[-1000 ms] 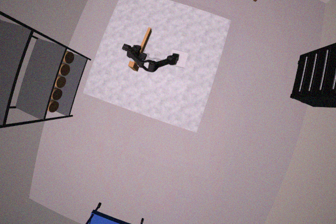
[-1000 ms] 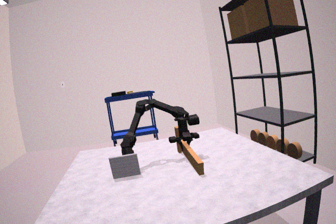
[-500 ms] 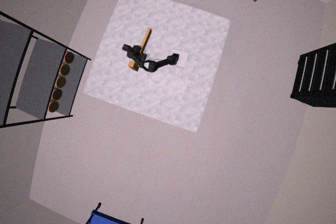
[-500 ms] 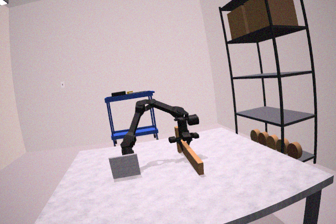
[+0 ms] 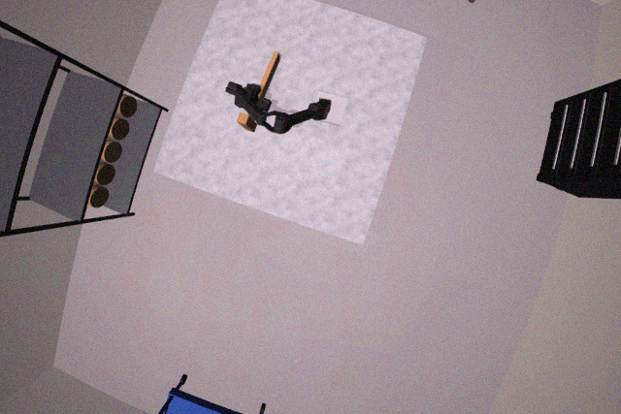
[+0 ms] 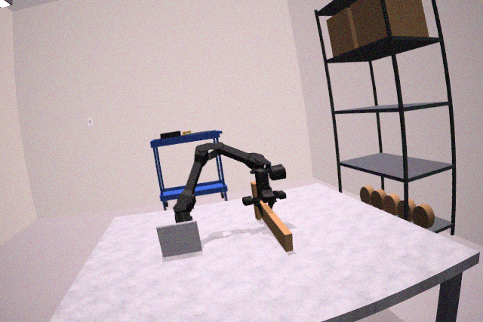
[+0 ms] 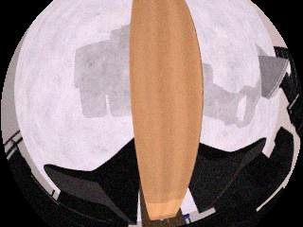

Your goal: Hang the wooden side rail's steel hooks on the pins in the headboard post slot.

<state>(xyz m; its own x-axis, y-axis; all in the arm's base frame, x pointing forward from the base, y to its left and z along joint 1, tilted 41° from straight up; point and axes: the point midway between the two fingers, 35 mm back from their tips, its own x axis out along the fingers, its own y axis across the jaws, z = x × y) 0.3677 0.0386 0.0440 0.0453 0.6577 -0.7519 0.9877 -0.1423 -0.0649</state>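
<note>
My gripper tip is 20 mm short of the headboard post, 110 mm to the right of it and 40 mm below it.
</note>
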